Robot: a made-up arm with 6 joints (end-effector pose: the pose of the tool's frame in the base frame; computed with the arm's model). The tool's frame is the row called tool.
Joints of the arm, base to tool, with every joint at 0 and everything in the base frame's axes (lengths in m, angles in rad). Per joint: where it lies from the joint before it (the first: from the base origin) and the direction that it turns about. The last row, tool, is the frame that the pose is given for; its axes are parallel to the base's.
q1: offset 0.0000 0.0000 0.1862 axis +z
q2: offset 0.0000 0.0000 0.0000 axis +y
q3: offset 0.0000 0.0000 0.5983 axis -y
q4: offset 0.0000 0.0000 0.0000 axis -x
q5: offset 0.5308 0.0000 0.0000 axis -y
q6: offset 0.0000 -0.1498 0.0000 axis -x
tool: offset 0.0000 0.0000 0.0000
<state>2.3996 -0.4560 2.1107 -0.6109 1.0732 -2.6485</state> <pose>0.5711 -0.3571 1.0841 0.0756 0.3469 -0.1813</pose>
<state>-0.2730 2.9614 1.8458 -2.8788 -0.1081 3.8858</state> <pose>0.3333 0.0569 -0.8963 -0.7621 1.0120 0.2945</pose>
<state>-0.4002 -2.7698 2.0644 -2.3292 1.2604 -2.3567</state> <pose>-0.2000 0.1965 -0.9113 -0.7897 2.6094 1.0715</pose>
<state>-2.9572 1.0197 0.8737 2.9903 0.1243 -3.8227</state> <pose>-0.9934 -0.3359 0.4446 0.4993 -1.1900 -2.7808</pose>
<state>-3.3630 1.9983 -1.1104 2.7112 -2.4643 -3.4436</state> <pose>-0.0455 -0.1293 -0.1418 -0.8262 -0.0707 2.5593</pose>
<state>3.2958 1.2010 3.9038 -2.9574 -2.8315 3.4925</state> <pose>-0.0653 -0.1592 0.6528 1.0264 0.2875 -2.6784</pose>
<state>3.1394 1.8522 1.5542 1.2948 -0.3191 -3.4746</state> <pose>-1.1244 0.0433 0.0020 0.1297 2.3266 1.2834</pose>
